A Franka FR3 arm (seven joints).
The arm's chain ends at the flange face. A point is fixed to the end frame.
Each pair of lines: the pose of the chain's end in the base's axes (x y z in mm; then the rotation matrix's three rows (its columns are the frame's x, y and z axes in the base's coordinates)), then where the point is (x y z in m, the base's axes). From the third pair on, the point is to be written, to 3 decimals.
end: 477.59, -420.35, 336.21; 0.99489, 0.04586, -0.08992; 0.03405, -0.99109, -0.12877; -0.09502, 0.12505, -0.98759
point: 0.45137 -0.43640 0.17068
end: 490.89, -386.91, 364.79; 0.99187, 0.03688, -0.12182; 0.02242, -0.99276, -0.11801; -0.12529, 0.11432, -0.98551
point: 0.45940 -0.40101 0.20000
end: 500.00, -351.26, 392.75; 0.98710, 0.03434, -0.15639; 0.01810, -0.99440, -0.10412; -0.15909, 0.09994, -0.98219
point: 0.463 -0.363 0.229
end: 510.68, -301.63, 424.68; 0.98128, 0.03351, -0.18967; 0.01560, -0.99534, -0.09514; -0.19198, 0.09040, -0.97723
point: 0.468 -0.312 0.262
